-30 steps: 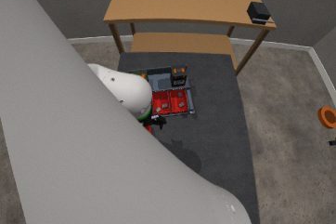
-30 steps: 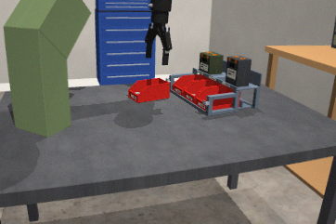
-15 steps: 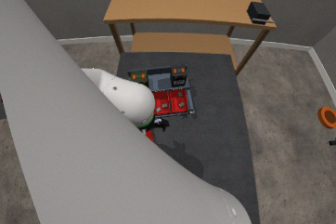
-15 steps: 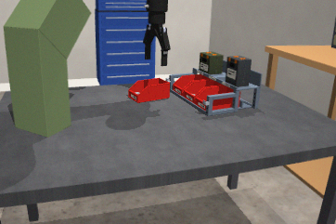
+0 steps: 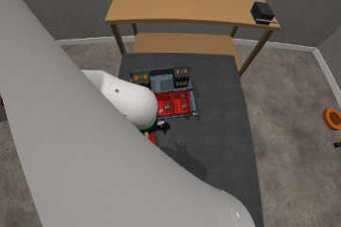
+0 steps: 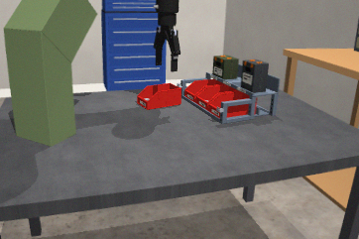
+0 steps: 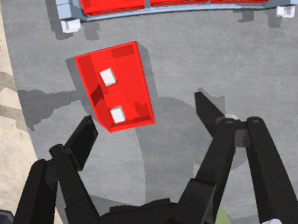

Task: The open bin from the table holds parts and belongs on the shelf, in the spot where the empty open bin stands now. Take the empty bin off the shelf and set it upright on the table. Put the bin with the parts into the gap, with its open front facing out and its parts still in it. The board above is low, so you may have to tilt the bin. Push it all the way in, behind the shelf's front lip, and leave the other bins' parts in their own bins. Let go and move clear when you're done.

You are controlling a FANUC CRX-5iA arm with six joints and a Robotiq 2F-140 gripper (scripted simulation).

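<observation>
My gripper is now 10 mm short of the part, 70 mm to the right of it and 180 mm above it. Round my hand: grey shelf: 260 mm ahead, 40 mm to the right, 120 mm below; then dark box: 340 mm ahead, 150 mm to the right, 30 mm below.
</observation>
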